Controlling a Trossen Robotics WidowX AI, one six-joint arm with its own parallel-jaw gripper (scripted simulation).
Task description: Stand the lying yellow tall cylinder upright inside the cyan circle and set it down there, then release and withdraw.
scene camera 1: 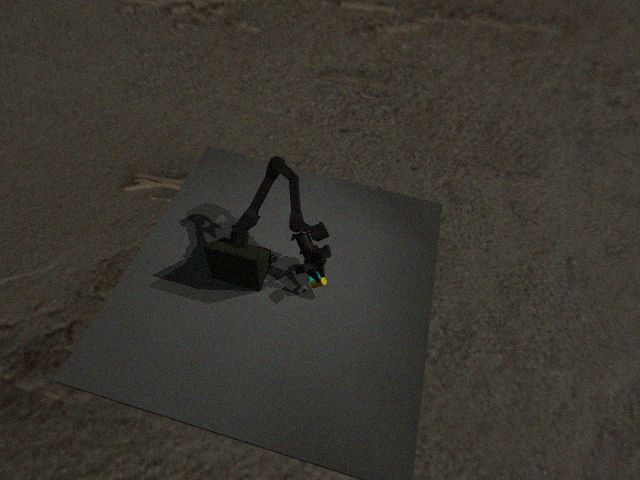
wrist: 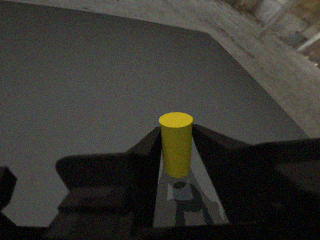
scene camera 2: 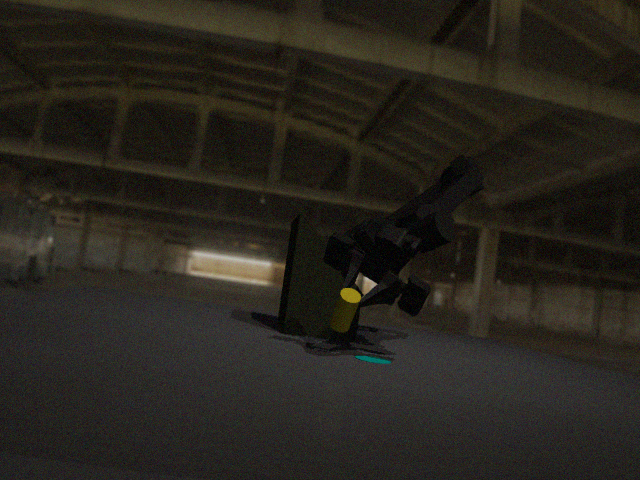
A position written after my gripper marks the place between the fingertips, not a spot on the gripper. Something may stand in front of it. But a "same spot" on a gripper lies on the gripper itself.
Labels:
my gripper: scene camera 1; wrist; scene camera 2 349,299
same spot on my gripper: (scene camera 1: 319,266) = (wrist: 149,180)

